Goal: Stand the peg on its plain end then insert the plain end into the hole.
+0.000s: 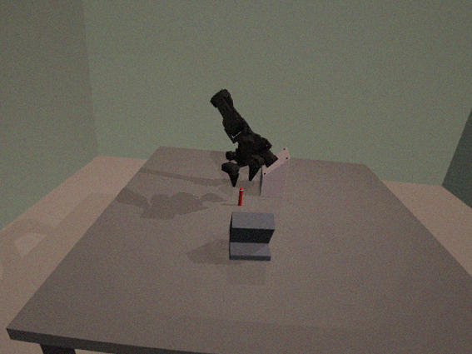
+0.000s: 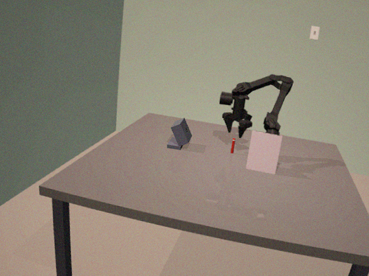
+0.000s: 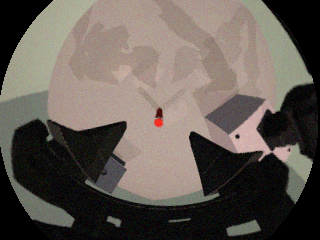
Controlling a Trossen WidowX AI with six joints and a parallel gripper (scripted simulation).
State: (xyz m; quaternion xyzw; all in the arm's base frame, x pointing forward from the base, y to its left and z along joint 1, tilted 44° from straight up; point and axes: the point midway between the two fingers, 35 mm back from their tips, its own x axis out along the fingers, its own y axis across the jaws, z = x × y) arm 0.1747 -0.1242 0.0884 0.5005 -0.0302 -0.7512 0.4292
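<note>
The red peg lies 40 mm below my gripper tip. Also, from my gripper tip: blue-grey sloped panel: 280 mm ahead, 20 mm below.
</note>
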